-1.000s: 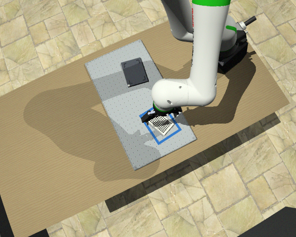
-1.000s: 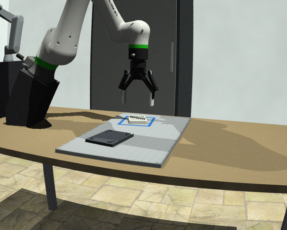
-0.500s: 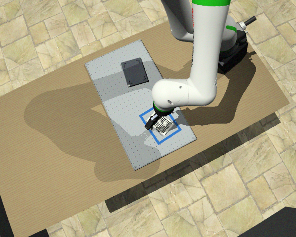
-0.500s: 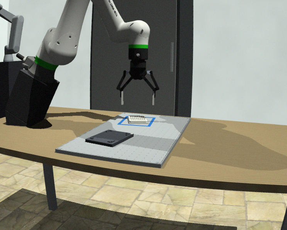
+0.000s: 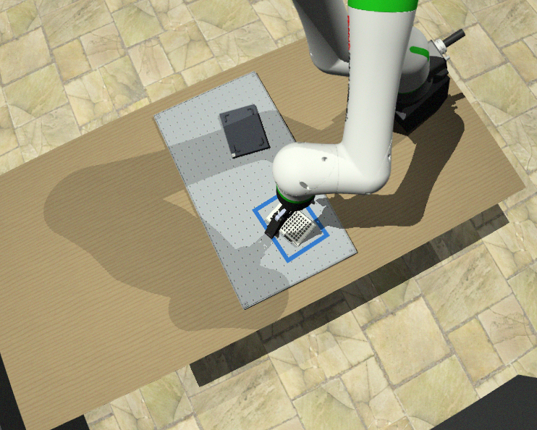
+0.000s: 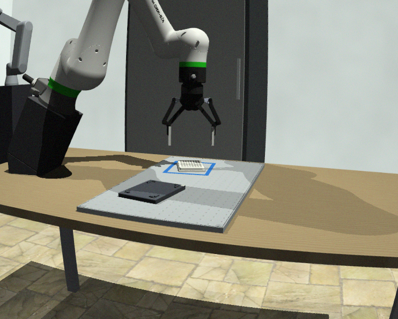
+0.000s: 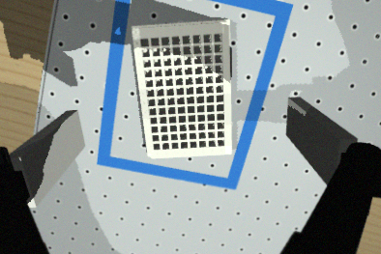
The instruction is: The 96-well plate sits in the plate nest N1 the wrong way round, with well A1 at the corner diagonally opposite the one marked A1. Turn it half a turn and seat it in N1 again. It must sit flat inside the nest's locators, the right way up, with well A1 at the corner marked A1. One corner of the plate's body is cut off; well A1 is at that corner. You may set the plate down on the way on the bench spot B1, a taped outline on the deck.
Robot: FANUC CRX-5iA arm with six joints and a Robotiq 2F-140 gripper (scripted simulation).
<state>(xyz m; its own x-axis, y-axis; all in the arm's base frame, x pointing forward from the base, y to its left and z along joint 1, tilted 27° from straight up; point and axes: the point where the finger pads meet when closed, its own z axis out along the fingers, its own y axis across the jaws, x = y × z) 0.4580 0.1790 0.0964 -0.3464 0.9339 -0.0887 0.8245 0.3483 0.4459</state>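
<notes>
Now: hand 8 cm above the white 96-well plate. From my hand the other things lie so: dark plate nest N1 (34 cm to the right, 8 cm below); A1 label (7 cm ahead, 27 cm to the right, 8 cm below).
</notes>
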